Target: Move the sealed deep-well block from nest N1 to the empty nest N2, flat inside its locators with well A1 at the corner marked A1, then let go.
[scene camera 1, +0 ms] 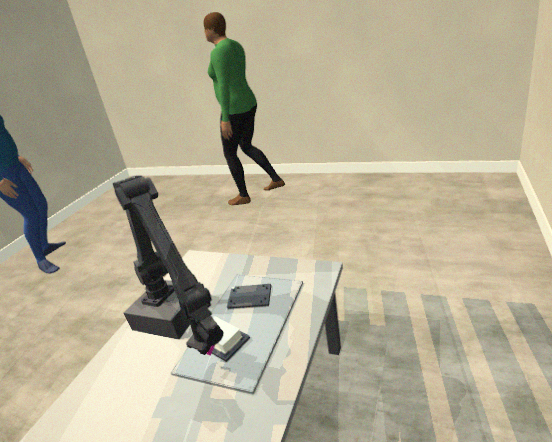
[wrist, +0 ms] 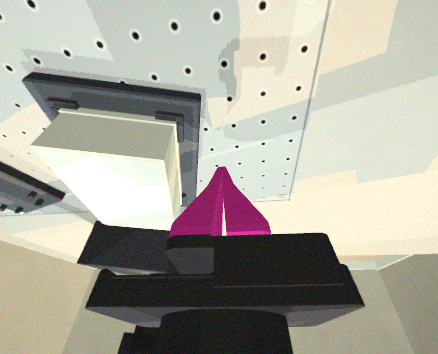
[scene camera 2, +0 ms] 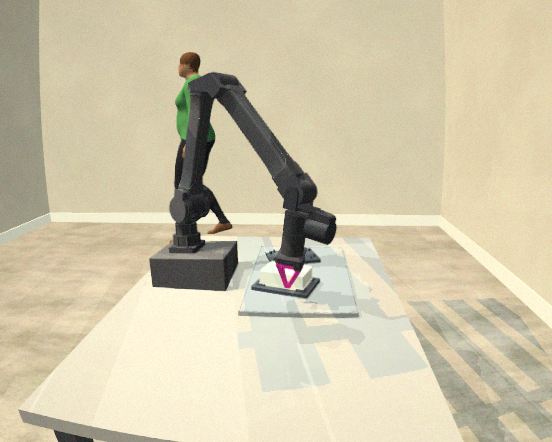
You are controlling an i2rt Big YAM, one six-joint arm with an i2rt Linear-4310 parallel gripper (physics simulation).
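Places are measured from the arm's base along level axes (x ahead, y right, z down), in metres.
Pixels of known places: gripper, between the fingertips: (scene camera 1: 209, 354) (wrist: 222, 172) (scene camera 2: 287, 287); arm's base, origin of its link: (scene camera 1: 159, 296) (scene camera 2: 187, 248).
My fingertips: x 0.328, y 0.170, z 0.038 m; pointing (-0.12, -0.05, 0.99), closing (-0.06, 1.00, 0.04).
Ahead of a thing's pixels: the offset from my fingertips to its top centre. Level surfaces: height alone.
The cream deep-well block {dx -0.012, dy -0.089, dz -0.019 m} (scene camera 1: 231, 337) (scene camera 2: 268, 276) (wrist: 125, 182) sits in the dark nest N1 {dx -0.012, dy -0.090, dz +0.017 m} (scene camera 1: 235, 352) (scene camera 2: 308, 290) (wrist: 190, 130) and looks flat there. The empty dark nest N2 {dx -0.015, dy -0.320, dz +0.013 m} (scene camera 1: 250, 296) (scene camera 2: 313, 257) (wrist: 25, 186) lies farther back in both scene views and at the left edge of the wrist view. My gripper (scene camera 1: 210, 351) (scene camera 2: 288, 285) (wrist: 222, 172) is shut and empty, its magenta fingers together. It points down at the near side of the block in scene camera 2 and stands right of the block in the wrist view. No A1 mark is readable.
Both nests are on a pale perforated board {dx +0.021, dy -0.189, dz +0.034 m} (scene camera 1: 267, 345) (scene camera 2: 334, 295) (wrist: 280, 30) on the table {dz +0.048 m} (scene camera 1: 100, 400) (scene camera 2: 175, 360). The arm's dark base box (scene camera 1: 155, 317) (scene camera 2: 192, 272) stands left of the board. A person in green (scene camera 1: 232, 75) (scene camera 2: 182, 112) is behind the table.
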